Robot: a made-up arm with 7 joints.
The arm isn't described. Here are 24 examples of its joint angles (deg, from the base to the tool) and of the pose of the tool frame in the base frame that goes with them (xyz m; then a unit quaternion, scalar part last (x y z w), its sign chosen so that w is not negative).
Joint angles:
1: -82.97 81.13 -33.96 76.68 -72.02 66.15 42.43
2: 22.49 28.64 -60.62 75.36 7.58 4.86 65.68
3: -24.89 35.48 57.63 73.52 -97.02 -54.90 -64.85
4: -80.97 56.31 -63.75 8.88 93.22 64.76 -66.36
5: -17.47 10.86 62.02 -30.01 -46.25 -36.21 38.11
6: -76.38 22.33 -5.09 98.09 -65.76 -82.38 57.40
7: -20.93 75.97 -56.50 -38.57 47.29 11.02 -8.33
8: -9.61 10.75 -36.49 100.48 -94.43 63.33 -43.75
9: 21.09 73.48 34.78 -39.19 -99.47 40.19 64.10
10: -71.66 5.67 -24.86 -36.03 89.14 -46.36 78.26
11: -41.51 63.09 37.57 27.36 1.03 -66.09 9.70
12: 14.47 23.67 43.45 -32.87 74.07 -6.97 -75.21
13: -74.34 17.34 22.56 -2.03 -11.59 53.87 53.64
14: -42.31 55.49 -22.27 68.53 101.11 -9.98 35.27
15: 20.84 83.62 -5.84 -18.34 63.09 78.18 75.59
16: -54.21 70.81 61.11 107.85 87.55 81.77 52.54
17: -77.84 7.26 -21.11 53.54 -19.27 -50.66 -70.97
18: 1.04 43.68 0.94 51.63 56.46 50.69 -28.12
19: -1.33 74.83 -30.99 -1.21 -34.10 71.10 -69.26
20: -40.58 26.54 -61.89 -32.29 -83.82 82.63 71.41
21: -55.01 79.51 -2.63 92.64 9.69 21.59 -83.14
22: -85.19 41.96 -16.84 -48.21 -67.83 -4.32 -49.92
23: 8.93 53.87 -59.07 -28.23 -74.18 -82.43 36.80
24: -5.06 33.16 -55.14 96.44 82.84 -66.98 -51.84
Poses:
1: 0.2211 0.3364 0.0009 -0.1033 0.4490 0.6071 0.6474
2: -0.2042 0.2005 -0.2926 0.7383 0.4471 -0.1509 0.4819
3: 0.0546 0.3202 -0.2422 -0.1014 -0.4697 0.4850 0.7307
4: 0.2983 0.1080 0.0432 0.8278 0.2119 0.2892 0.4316
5: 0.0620 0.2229 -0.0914 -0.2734 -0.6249 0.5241 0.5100
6: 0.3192 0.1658 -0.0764 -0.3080 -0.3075 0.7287 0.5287
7: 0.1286 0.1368 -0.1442 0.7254 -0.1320 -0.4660 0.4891
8: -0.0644 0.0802 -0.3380 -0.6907 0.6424 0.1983 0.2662
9: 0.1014 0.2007 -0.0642 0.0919 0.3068 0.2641 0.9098
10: 0.1661 -0.0799 -0.0004 -0.1306 -0.9830 0.1033 0.0776
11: 0.1745 0.2709 0.0514 0.4241 -0.6567 0.2002 0.5906
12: 0.0604 0.2234 -0.1190 0.6470 0.5400 -0.1407 0.5196
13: 0.3362 0.0980 0.0178 -0.1085 -0.0439 0.4374 0.8916
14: 0.2313 0.3101 -0.1790 0.9530 0.0351 -0.1935 0.2306
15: 0.1084 0.2940 -0.0480 0.8310 -0.3984 0.3878 0.0186
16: 0.0826 0.3558 -0.0897 0.5099 0.6864 0.5182 0.0170
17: 0.3386 -0.0345 -0.0190 0.2506 -0.3824 -0.6859 0.5662
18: 0.0186 0.3387 -0.2288 0.4811 0.8228 0.1050 0.2838
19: 0.0634 0.2978 -0.1908 -0.1266 0.8384 -0.2878 0.4452
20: 0.0876 0.0057 -0.1973 0.4284 0.3675 -0.3802 0.7327
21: 0.1305 0.4108 -0.0339 -0.0859 0.5580 -0.0165 0.8252
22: 0.1575 0.0355 0.1029 0.1893 -0.5312 -0.7968 0.2169
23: 0.0475 0.1580 -0.1684 -0.4852 0.0362 0.2630 0.8331
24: -0.0907 0.2097 -0.2948 -0.0027 -0.4439 0.8803 0.1674
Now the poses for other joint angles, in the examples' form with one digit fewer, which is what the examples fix.
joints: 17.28 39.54 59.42 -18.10 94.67 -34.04 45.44
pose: 0.055 0.284 -0.099 0.937 -0.246 0.087 0.234
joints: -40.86 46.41 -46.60 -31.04 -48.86 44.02 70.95
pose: 0.190 0.055 -0.165 0.289 0.099 0.052 0.951
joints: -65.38 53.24 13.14 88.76 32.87 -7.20 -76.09
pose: 0.285 0.310 -0.094 0.161 0.450 -0.336 0.812
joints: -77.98 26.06 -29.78 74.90 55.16 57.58 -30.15
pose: 0.351 0.162 -0.079 0.595 0.545 0.166 0.568
